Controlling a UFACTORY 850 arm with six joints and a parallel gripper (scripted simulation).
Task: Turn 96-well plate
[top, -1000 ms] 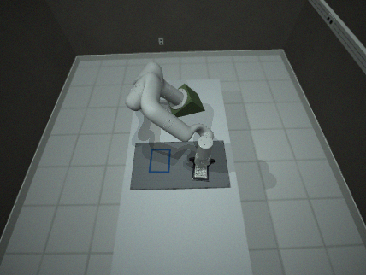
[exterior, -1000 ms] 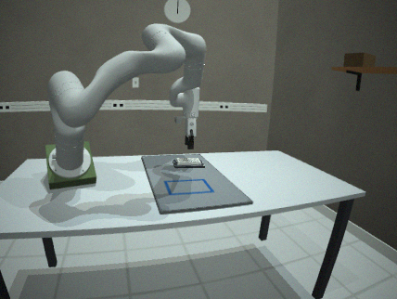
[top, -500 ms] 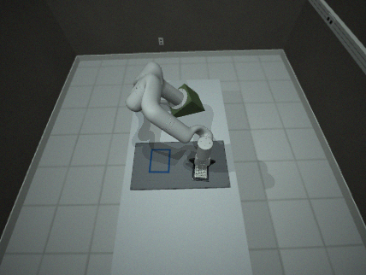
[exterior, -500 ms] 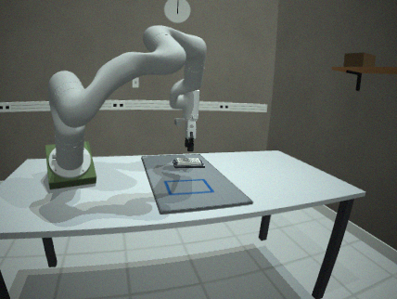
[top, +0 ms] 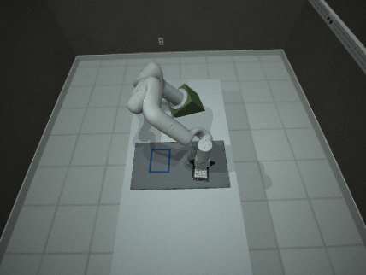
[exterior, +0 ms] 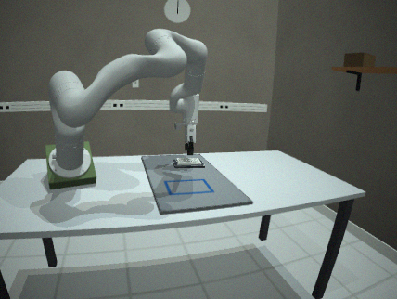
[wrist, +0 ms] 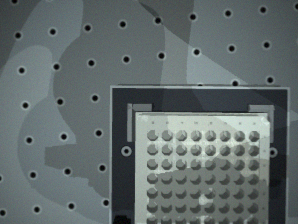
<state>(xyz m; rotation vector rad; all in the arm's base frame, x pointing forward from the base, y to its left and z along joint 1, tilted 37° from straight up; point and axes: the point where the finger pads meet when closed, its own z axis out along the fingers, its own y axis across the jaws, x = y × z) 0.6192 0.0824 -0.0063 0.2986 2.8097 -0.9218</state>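
My gripper is now 6 cm above the white 96-well plate. The rest, counted from my hand: dark plate nest N1: 7 cm below.
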